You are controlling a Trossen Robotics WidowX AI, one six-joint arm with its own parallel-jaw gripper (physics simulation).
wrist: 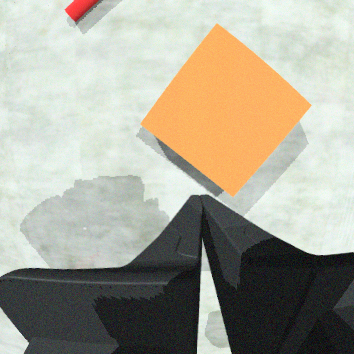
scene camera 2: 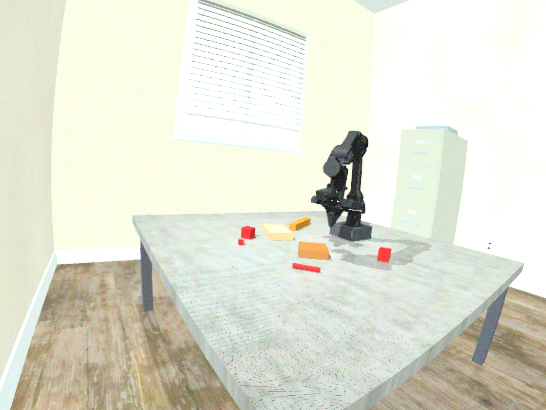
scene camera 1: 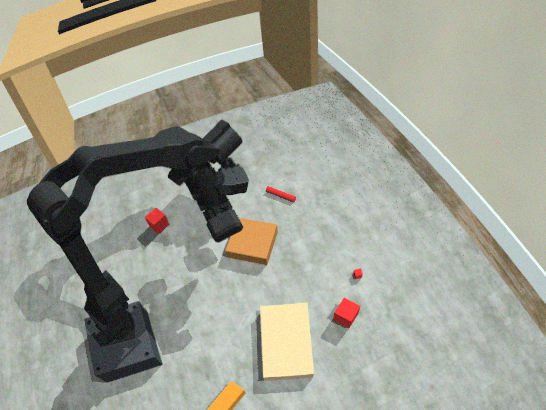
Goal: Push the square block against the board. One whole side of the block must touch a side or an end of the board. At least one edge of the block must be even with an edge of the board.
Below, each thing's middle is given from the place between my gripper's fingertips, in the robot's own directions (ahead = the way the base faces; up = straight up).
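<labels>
Measured from my hand, the square block (scene camera 1: 254, 243) is 20 mm to the right, 50 mm ahead and 80 mm below. I also see the board (scene camera 1: 286, 344), which is 40 mm ahead of my hand, 280 mm to the right of it and 80 mm below it.
</labels>
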